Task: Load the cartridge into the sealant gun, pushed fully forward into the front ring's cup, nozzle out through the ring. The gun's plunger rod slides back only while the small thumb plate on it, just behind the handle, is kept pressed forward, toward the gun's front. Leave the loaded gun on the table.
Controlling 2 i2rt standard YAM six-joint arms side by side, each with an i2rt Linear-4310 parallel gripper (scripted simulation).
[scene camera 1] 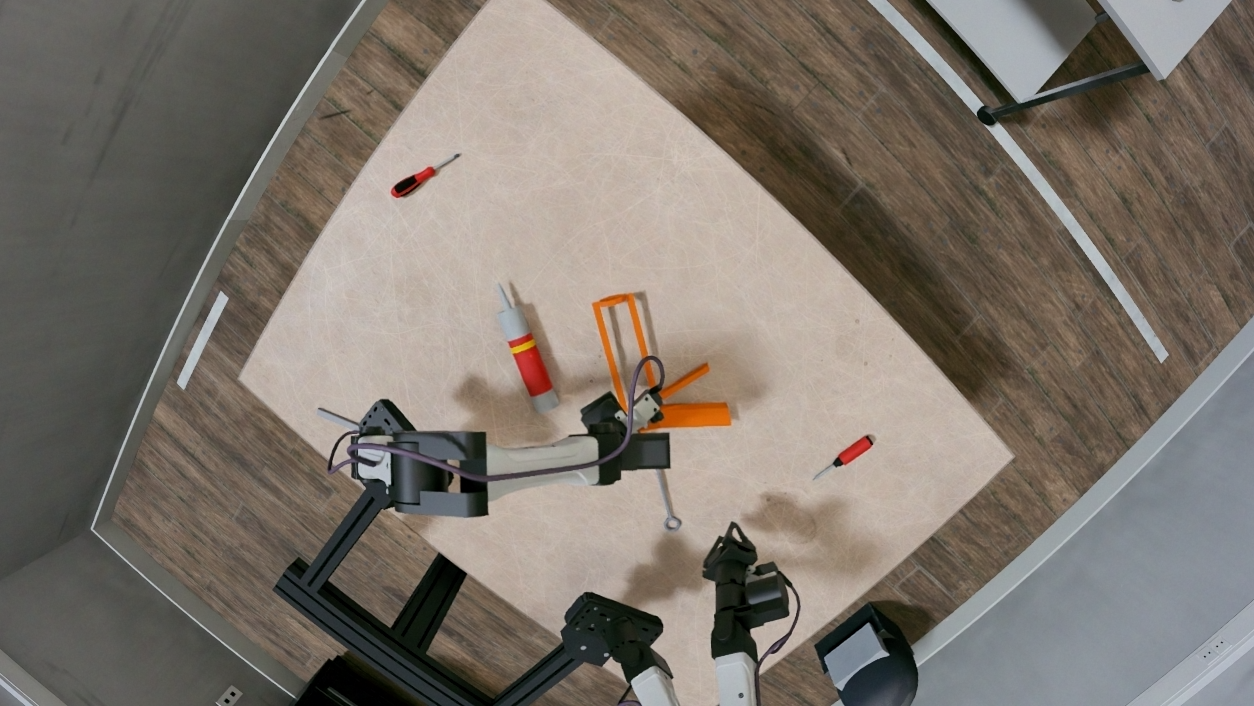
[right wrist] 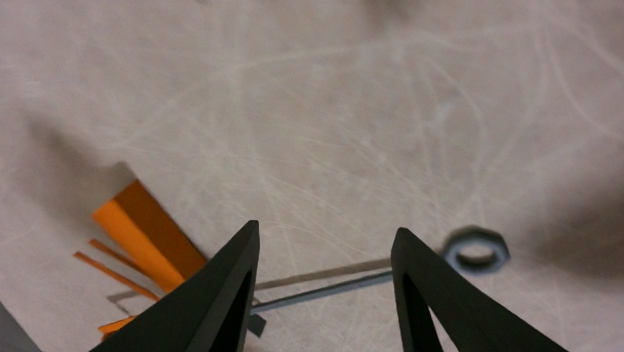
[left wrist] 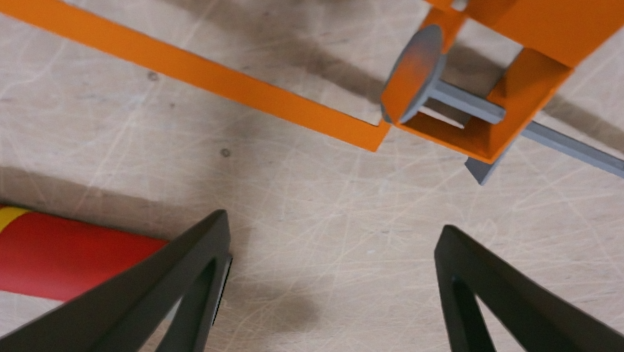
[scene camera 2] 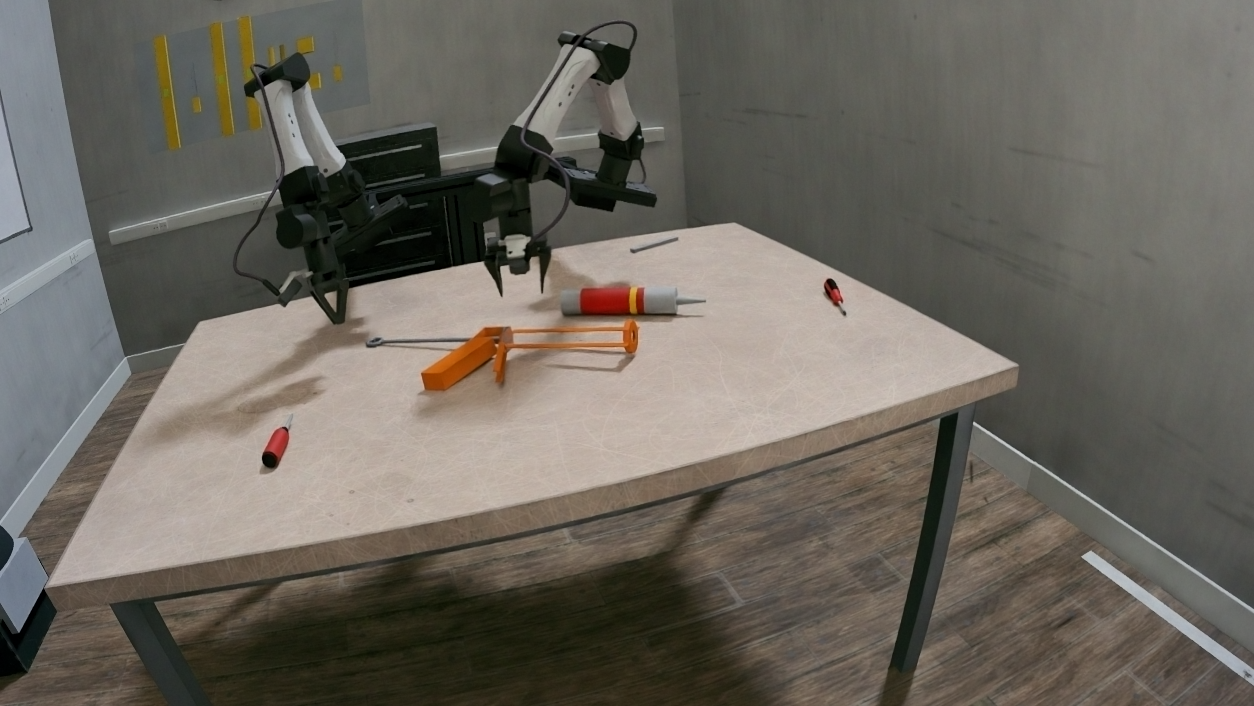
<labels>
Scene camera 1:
my right gripper: 728, 529
cartridge: 523, 347
orange sealant gun: 697, 414
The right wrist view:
my right gripper: 326, 236
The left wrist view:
my left gripper: 333, 230
cartridge: 56, 257
orange sealant gun: 534, 80
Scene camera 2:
my right gripper: 338, 323
cartridge: 588, 301
orange sealant gun: 440, 376
red screwdriver: 280, 438
</labels>
